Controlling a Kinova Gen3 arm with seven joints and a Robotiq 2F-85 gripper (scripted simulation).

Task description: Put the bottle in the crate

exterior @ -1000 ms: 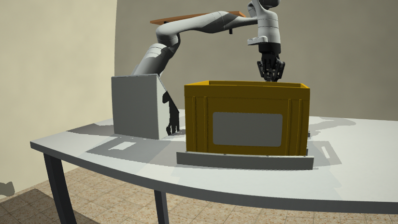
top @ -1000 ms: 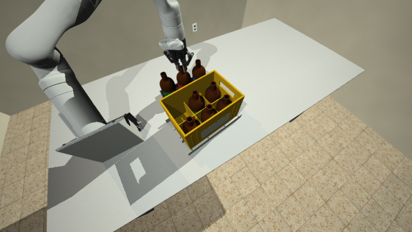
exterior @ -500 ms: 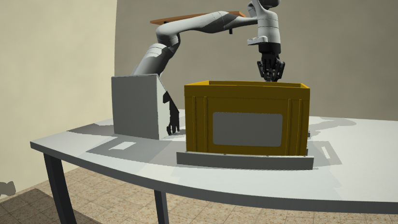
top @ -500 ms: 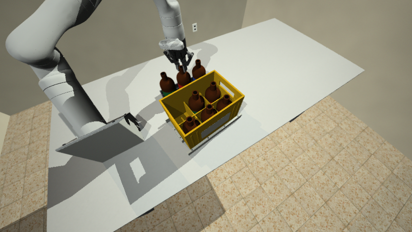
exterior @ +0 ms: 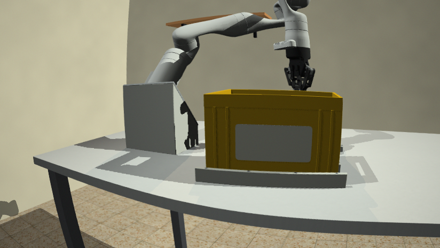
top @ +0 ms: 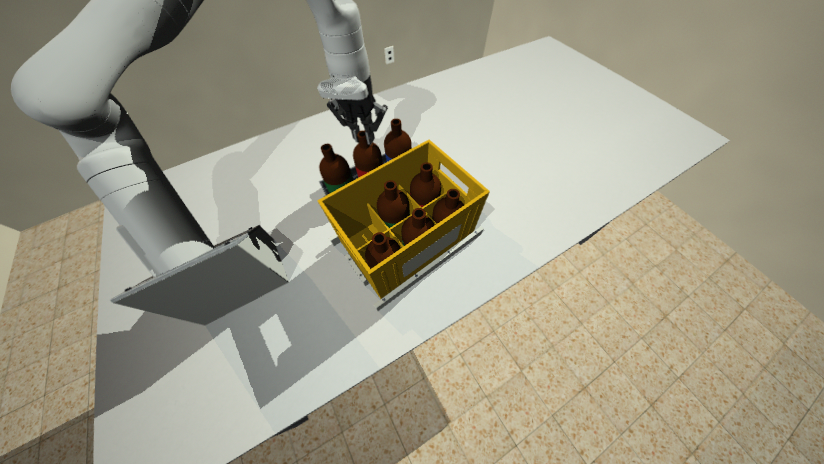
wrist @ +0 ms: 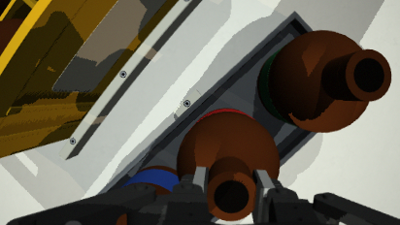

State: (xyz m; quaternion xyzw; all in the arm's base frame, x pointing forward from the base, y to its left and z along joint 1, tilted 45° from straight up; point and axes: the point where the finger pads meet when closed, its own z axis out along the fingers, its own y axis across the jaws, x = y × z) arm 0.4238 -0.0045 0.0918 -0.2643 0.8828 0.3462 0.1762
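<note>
Right now the tray is 140 mm below my hand. The rest, counted from my hand: yellow crate: 220 mm to the right, 70 mm below, 40 mm behind.
</note>
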